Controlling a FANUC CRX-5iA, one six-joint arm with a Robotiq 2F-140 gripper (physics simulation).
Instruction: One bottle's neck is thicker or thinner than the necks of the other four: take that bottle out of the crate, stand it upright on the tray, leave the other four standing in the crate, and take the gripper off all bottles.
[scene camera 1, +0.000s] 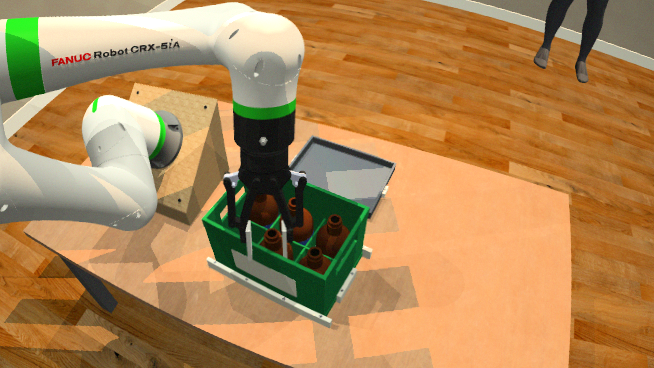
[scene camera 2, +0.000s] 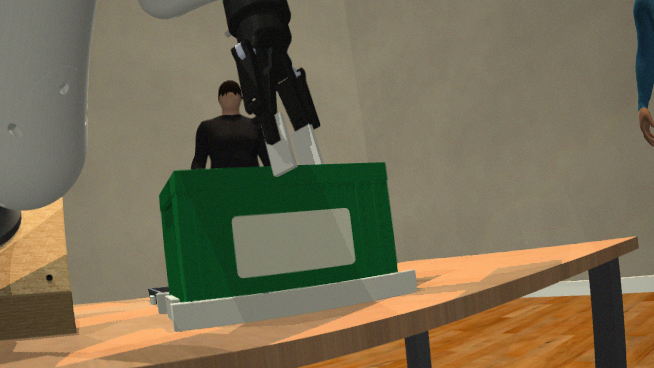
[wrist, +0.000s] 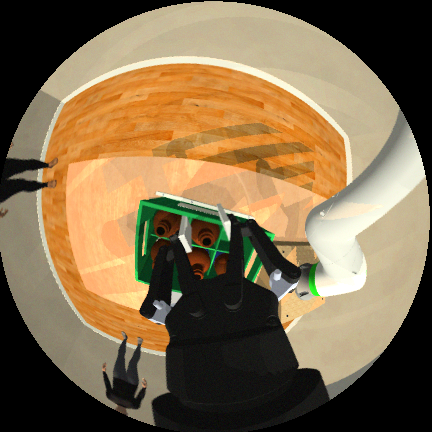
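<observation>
The green crate holds five brown bottles, all standing. They are the front middle bottle, front right bottle, back right bottle, back middle bottle and back left bottle. I cannot tell which neck differs. My gripper is open, its pale fingers apart on either side of the front middle bottle's neck, with a gap beside it. The crate wall hides the lower parts. The grey tray bears no bottle.
White rails edge the crate on the table. The tray stands behind the crate. The wooden robot base block stands to the left in scene camera 1.
</observation>
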